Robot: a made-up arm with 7 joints. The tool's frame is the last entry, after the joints.
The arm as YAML. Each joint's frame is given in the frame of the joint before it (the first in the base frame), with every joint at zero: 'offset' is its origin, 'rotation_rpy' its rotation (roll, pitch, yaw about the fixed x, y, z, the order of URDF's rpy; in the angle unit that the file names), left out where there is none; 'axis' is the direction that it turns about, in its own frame. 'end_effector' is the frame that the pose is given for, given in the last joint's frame.
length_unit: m
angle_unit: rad
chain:
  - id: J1
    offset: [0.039, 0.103, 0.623]
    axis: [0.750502, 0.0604, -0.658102]
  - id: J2
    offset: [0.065, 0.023, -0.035]
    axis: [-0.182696, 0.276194, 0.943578]
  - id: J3
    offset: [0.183, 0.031, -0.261]
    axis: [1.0, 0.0, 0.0]
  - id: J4
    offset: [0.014, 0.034, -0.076]
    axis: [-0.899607, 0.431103, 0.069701]
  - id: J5
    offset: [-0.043, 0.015, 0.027]
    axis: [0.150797, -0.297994, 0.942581]
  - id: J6
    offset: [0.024, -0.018, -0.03]
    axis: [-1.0, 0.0, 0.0]
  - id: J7
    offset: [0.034, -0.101, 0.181]
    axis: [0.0, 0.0, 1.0]
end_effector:
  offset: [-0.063, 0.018, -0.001]
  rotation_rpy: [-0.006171, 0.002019, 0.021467]
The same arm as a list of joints. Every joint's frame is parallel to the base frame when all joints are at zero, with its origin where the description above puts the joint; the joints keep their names.
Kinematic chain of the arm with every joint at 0, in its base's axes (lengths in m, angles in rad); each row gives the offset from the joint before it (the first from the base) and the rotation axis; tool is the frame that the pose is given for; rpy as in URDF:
J1: xyz 0.039 0.103 0.623 axis 0.750502 0.0604 -0.658102
J2: xyz 0.065 0.023 -0.035 axis -0.182696 0.276194 0.943578
J3: xyz 0.183 0.031 -0.261 axis +x
J4: xyz 0.014 0.034 -0.076 axis -0.899607 0.431103 0.069701
J5: xyz -0.043 0.015 0.027 axis 0.150797 -0.297994 0.942581
J6: xyz 0.024 -0.018 -0.03 axis -x
J7: xyz 0.034 -0.101 0.181 axis +z
tool: xyz -0.063 0.018 -0.001 rpy -0.0062 0.002 0.0215

